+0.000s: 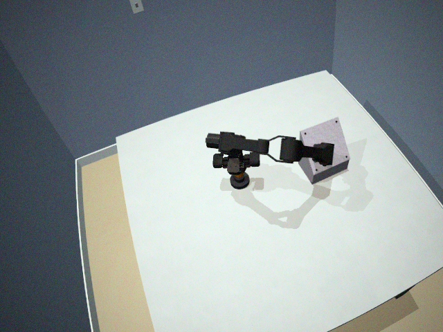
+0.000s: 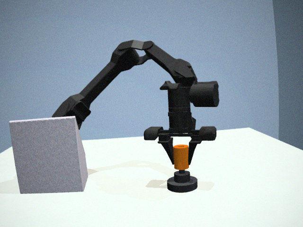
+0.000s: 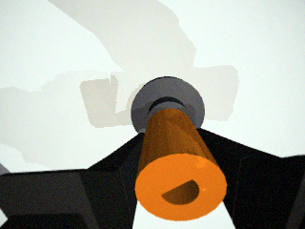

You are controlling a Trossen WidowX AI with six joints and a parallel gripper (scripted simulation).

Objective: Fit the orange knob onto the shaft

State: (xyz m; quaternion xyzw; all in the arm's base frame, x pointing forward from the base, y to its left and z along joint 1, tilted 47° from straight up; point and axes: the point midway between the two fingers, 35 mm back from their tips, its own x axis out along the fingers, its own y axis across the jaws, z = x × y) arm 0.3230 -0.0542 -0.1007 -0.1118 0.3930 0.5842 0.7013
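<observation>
Now: gripper tip 4 cm above the dark round pedestal. Also, from my gripper tip: orange knob: 2 cm above.
</observation>
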